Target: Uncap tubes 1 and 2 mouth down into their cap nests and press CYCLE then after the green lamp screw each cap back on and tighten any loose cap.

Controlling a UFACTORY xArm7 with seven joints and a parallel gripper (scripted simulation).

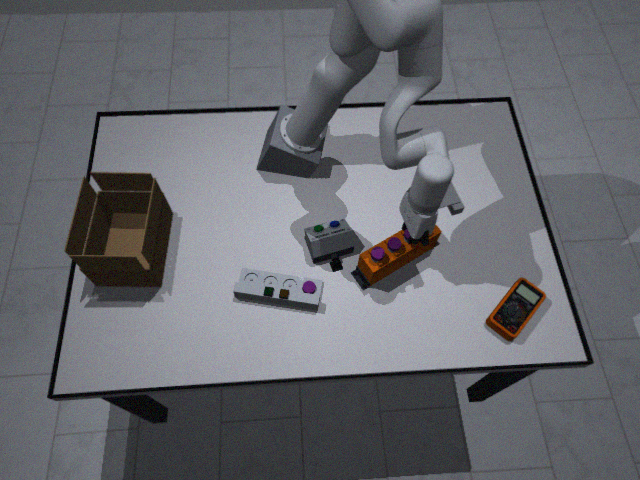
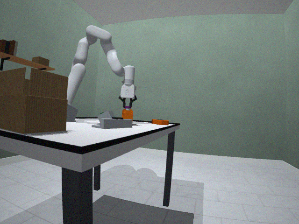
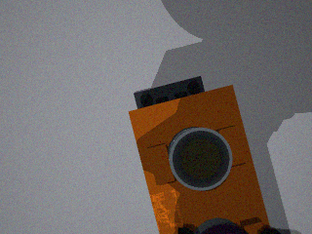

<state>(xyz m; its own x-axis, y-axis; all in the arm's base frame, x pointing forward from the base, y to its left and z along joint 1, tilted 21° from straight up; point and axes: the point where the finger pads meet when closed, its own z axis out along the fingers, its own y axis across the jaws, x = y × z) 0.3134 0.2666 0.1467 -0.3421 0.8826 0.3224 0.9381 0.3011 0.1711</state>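
Now: hand 1 cm above the purple cap. The rest, counted from my hand: tube 1: 3 cm behind, 4 cm to the left, 2 cm below; blue key: 5 cm behind, 19 cm to the right, 6 cm below; grey key housing: 2 cm behind, 21 cm to the right, 8 cm below.
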